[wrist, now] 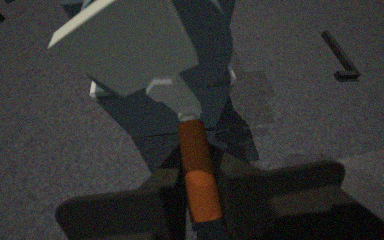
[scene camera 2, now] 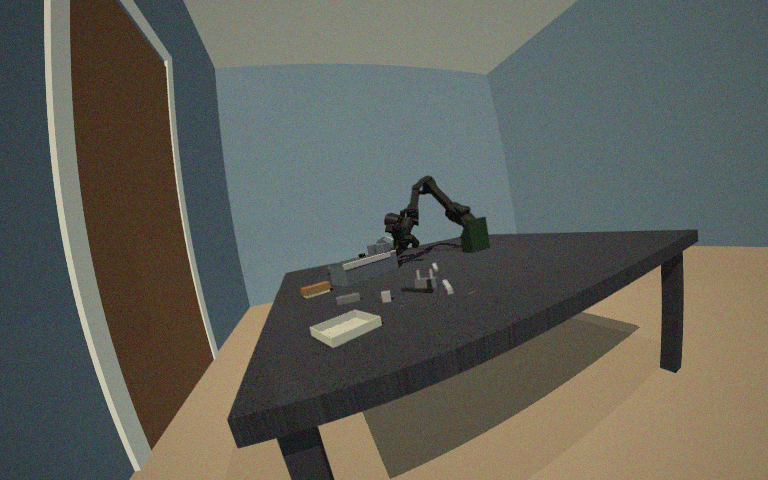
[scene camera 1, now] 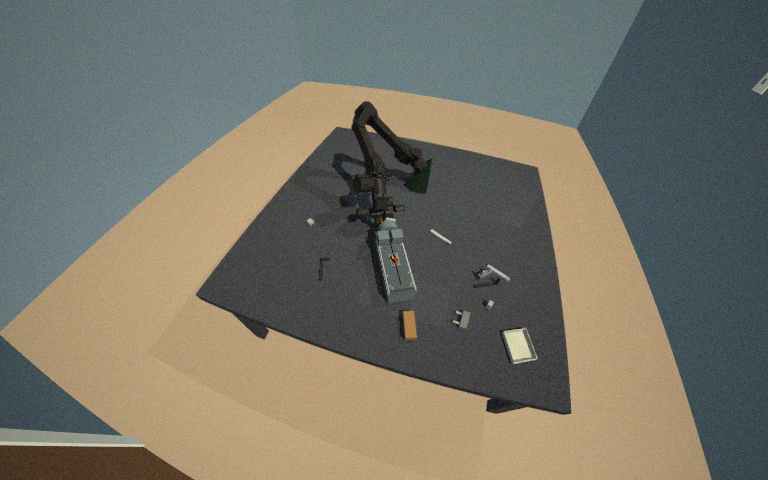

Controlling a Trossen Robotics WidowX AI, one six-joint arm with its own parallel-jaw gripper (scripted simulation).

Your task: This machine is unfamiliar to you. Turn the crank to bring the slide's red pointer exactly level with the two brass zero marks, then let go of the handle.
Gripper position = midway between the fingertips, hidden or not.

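My gripper (scene camera 1: 382, 231) is visible, also in the wrist view (wrist: 192, 147). A white tray (scene camera 1: 518, 343) appears in scene camera 2 as well (scene camera 2: 339, 330); in the wrist view the tray is out of frame. I also see a grey slide machine (scene camera 1: 399, 285).
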